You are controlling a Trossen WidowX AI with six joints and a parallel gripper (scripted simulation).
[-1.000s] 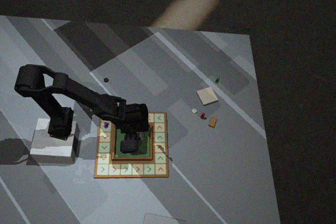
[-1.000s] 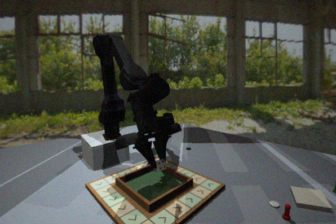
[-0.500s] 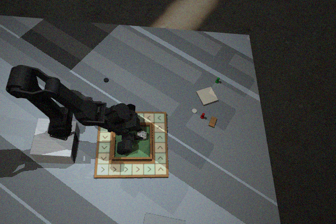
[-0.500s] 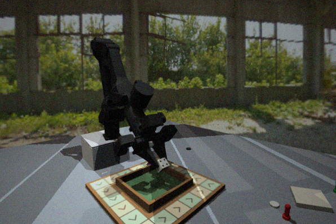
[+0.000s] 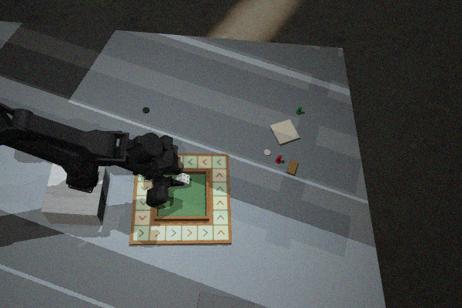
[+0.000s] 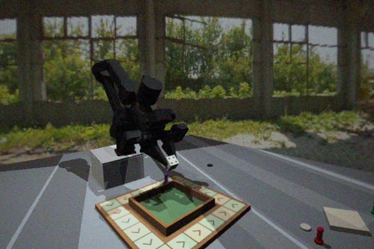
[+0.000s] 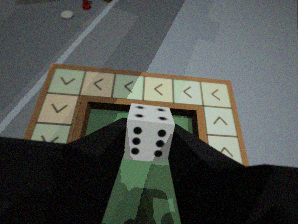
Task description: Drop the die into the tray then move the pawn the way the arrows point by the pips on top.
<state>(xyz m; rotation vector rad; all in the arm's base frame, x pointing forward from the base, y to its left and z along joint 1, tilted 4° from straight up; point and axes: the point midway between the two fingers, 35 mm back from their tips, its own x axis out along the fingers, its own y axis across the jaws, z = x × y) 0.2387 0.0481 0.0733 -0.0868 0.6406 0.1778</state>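
Right now my gripper tip is right at the white die. Round my gripper tip: red pawn: 260 mm ahead, 190 mm to the left, 110 mm below; then green dice tray: 120 mm below; then purple pawn: 130 mm behind, 100 mm below, 40 mm to the left.
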